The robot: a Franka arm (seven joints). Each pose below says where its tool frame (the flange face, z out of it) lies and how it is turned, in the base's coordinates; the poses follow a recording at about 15 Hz.
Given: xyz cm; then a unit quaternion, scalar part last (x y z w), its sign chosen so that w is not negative.
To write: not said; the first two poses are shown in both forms.
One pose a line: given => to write
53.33 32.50 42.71 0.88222 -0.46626 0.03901 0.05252 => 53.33 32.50 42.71 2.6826 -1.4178 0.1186
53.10 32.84 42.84 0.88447 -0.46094 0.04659 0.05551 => 53.10 32.84 42.84 2.6845 -1.3990 0.1414
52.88 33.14 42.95 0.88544 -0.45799 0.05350 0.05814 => 52.88 33.14 42.95 2.6832 -1.3879 0.1621
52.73 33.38 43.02 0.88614 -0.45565 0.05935 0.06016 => 52.73 33.38 43.02 2.6821 -1.3791 0.1796
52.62 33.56 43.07 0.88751 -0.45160 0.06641 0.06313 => 52.62 33.56 43.07 2.6814 -1.3644 0.2006
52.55 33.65 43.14 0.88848 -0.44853 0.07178 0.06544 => 52.55 33.65 43.14 2.6806 -1.3532 0.2166
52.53 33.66 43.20 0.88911 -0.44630 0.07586 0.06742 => 52.53 33.66 43.20 2.6793 -1.3449 0.2286
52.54 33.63 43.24 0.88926 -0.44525 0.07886 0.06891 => 52.54 33.63 43.24 2.6774 -1.3406 0.2374
